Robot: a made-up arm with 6 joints. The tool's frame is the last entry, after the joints.
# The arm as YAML. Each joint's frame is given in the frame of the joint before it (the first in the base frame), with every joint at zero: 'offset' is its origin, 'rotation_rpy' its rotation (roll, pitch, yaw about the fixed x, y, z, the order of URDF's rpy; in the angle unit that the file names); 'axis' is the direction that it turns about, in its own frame. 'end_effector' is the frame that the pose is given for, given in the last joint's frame.
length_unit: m
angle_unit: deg
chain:
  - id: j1
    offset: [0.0, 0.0, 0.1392]
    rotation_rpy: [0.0, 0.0, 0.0]
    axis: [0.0, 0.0, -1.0]
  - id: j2
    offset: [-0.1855, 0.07, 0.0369]
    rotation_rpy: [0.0, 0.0, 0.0]
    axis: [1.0, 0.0, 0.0]
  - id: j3
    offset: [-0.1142, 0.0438, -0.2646]
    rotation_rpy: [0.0, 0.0, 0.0]
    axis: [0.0, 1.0, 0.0]
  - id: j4
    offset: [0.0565, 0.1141, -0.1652]
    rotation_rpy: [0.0, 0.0, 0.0]
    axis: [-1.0, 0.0, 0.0]
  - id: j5
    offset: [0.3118, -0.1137, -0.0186]
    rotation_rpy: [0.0, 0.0, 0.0]
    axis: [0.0, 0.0, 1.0]
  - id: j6
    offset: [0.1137, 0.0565, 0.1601]
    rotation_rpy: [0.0, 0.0, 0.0]
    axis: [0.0, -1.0, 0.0]
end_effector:
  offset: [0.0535, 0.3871, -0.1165]
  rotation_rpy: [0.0, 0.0, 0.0]
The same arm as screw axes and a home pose.
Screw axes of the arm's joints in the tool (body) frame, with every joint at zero. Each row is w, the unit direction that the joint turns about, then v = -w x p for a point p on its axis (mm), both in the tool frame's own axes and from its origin. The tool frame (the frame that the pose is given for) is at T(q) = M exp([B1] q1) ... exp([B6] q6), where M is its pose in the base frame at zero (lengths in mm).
B1 = (0, 0, -1, 557.8, -235.8, 0)
B2 = (1, 0, 0, 0, 404.8, 487.8)
B3 = (0, 1, 0, -140.2, 0, -535.5)
B4 = (-1, 0, 0, 0, 25, -329.9)
B5 = (0, 0, 1, -443.6, 167.2, 0)
B6 = (0, -1, 0, 116.5, 0, 53.5)
M: xyz 235.8 557.8 -228.7 (mm) rpy 0 0 0 (deg, as in URDF)

